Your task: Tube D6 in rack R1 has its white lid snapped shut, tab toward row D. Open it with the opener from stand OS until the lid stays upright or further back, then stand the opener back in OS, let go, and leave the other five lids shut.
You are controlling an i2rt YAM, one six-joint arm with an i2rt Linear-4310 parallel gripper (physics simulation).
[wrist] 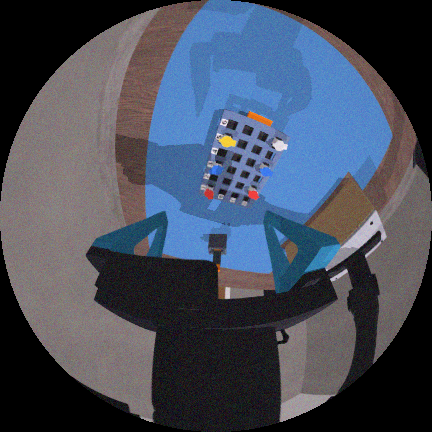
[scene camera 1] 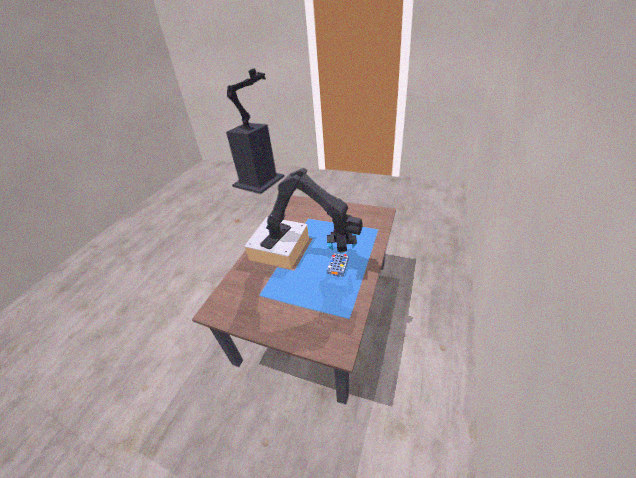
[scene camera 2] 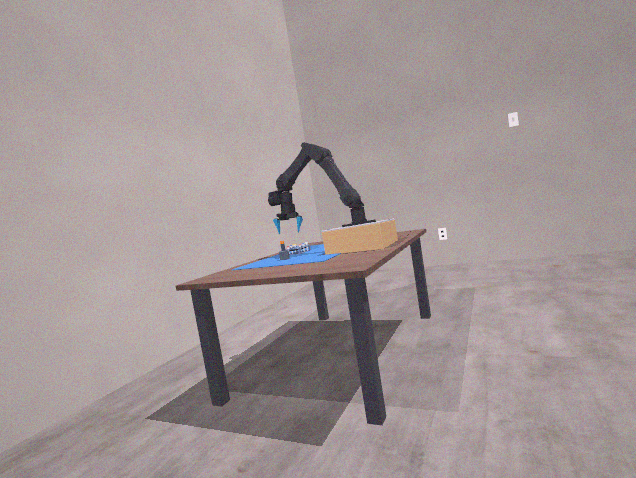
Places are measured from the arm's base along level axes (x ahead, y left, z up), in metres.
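Pixels of known places: gripper, between the fingertips: (wrist: 215, 215) (scene camera 2: 289, 233); arm's base, origin of its link: (wrist: 353, 256) (scene camera 1: 276, 236) (scene camera 2: 359, 224).
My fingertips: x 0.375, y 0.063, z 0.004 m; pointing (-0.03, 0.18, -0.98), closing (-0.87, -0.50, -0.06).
Observation:
For each thing: its middle in the pictures, then the offset to it from my fingertips. Level surfaces: height alone.
- Rack R1, middle of its body: (wrist: 241, 160) (scene camera 2: 298, 248) (scene camera 1: 337, 264) dx -0.016, dy -0.032, dz -0.085 m
- tube D6, middle of its body: (wrist: 279, 144) dx -0.034, dy -0.082, dz -0.066 m
- yellow lid, middle of its body: (wrist: 226, 141) dx +0.018, dy -0.049, dz -0.065 m
- dark opener, middle of its body: (wrist: 216, 253) (scene camera 2: 283, 249) dx -0.090, dy +0.158, dz -0.060 m
- blue mat, height of its surface: dz -0.106 m
- wooden table, height of its surface: dz -0.109 m
Rack R1 (scene camera 1: 337, 264) (scene camera 2: 298, 250) (wrist: 227, 116) is a blue-grey grid lying on the blue mat. The white lid of tube D6 (wrist: 279, 145) is at its upper right corner in the wrist view; it looks shut, but its tab is too small to judge. A yellow lid (wrist: 227, 141), two blue lids (wrist: 215, 170) (wrist: 265, 171) and two red lids (wrist: 209, 194) (wrist: 253, 195) look shut. The dark opener (scene camera 2: 282, 246) (wrist: 216, 257), orange at its top, stands upright in stand OS (scene camera 2: 284, 254) (wrist: 217, 241). My gripper (scene camera 1: 342, 247) (scene camera 2: 288, 232) (wrist: 215, 215) is open and empty, above the opener, apart from it.
The blue mat (scene camera 1: 303, 287) (scene camera 2: 257, 266) (wrist: 350, 125) covers part of the wooden table (scene camera 1: 287, 328) (scene camera 2: 354, 269). The arm's base stands on a white-topped wooden box (scene camera 1: 269, 256) (scene camera 2: 359, 239) (wrist: 337, 215). Another arm stands on a dark pedestal (scene camera 1: 254, 159) behind the table.

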